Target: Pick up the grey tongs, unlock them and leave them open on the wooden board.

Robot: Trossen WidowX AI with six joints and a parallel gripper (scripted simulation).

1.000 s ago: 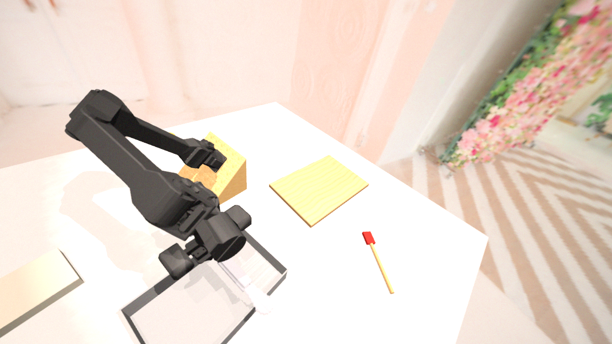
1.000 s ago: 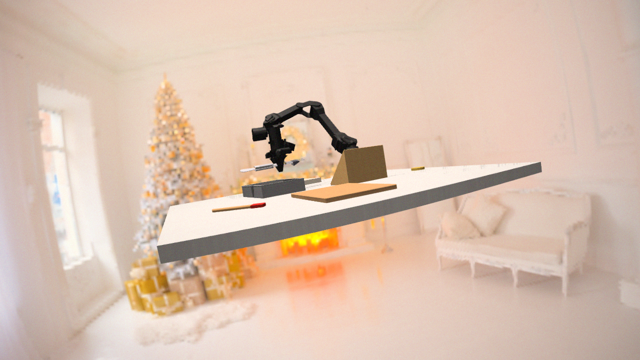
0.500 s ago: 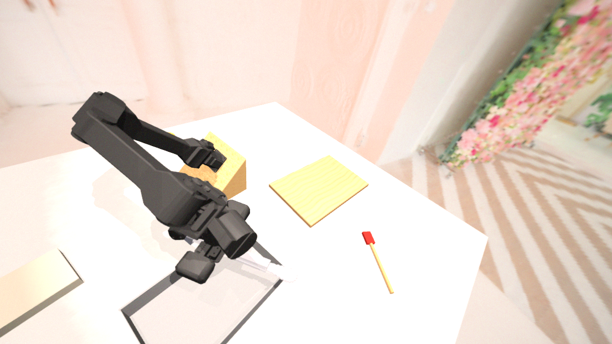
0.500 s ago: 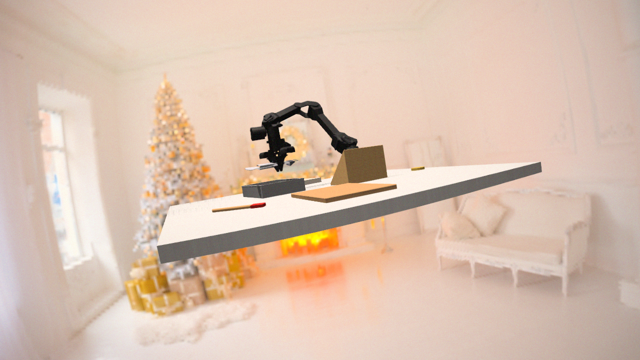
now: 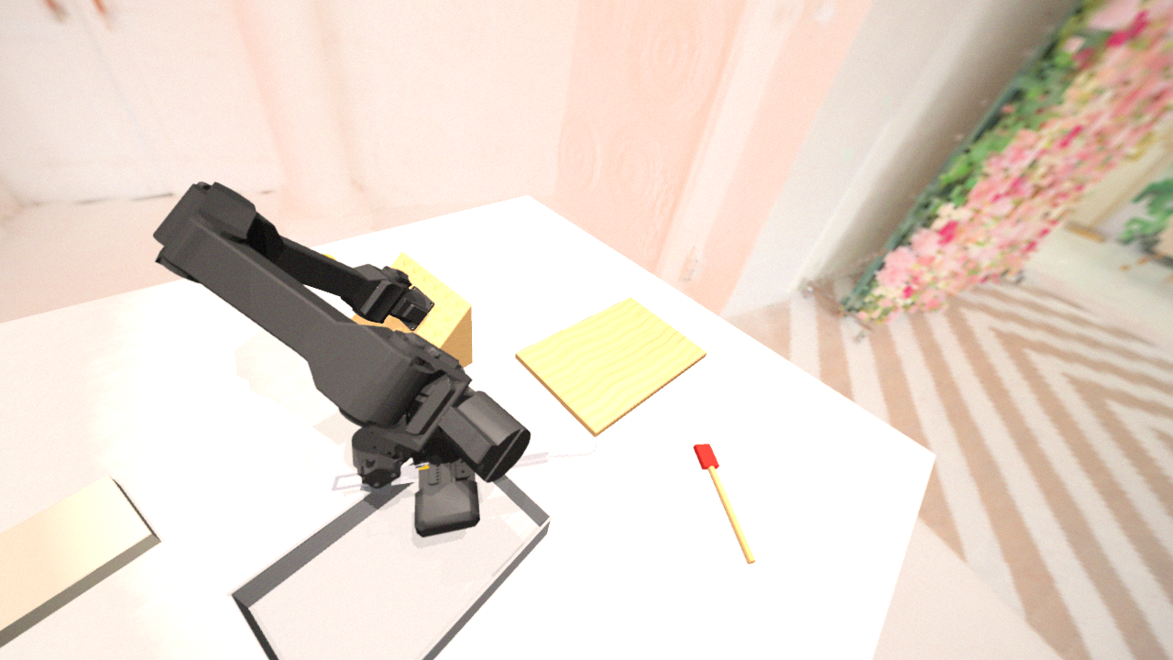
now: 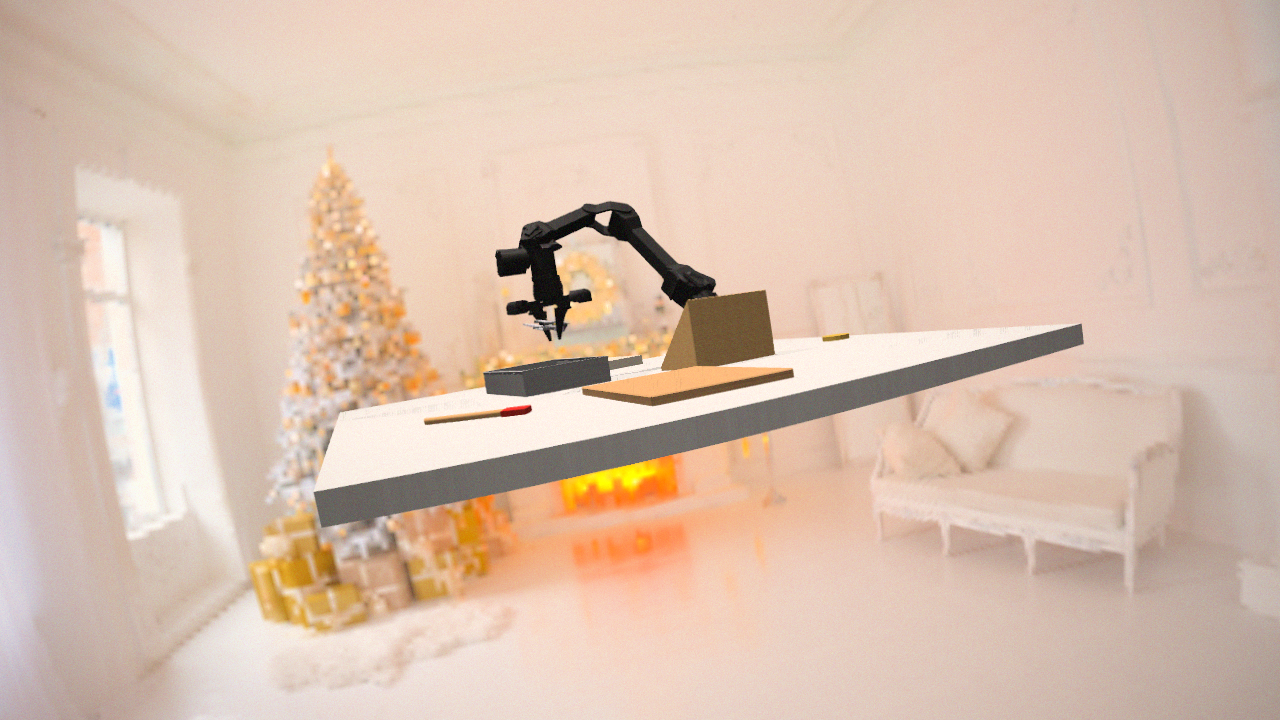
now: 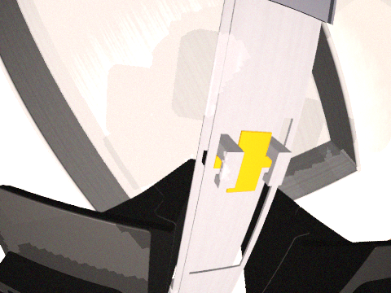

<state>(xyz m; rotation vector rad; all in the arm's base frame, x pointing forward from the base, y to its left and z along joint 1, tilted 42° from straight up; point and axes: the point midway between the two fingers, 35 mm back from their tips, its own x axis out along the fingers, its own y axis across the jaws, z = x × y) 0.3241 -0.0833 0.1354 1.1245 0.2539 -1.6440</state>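
My gripper tip is now 10 mm past the yellow lock piece, 20 mm to the left of it and 40 mm below it. From my gripper tip the other things lie so: roasting tin 20 mm ahead, 70 mm to the right, 80 mm below; wooden board 50 mm behind, 450 mm to the left, 100 mm below; beige slab 270 mm behind, 370 mm to the right, 90 mm below.
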